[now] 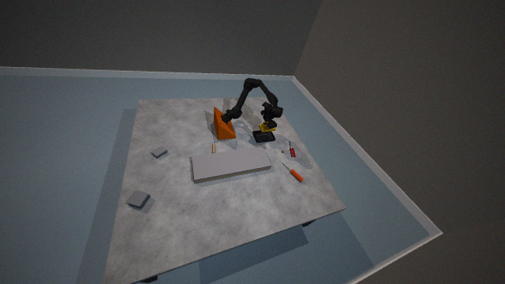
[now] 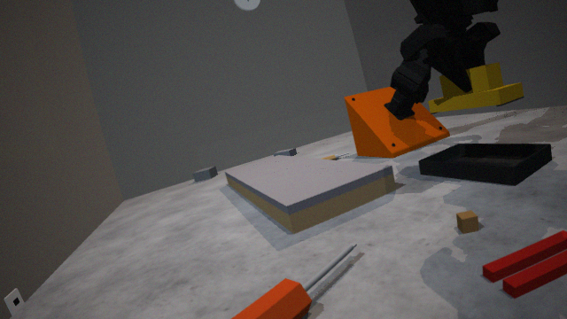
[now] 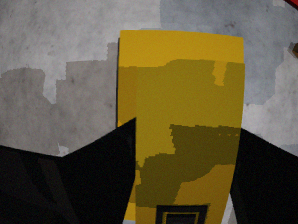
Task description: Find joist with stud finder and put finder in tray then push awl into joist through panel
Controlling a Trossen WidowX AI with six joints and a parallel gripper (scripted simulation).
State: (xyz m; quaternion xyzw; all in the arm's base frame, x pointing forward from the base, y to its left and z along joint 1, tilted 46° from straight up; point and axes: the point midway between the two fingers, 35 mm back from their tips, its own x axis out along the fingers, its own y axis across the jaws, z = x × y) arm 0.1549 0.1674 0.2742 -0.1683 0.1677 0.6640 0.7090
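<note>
Right now my gripper tip is 40 mm to the left of the indicator light and 30 mm below it. Round my gripper tip: black tray 10 mm to the right, 110 mm below; then yellow stud finder 20 mm to the right, 20 mm above; then small tan cube 190 mm ahead, 80 mm to the left, 120 mm below.
</note>
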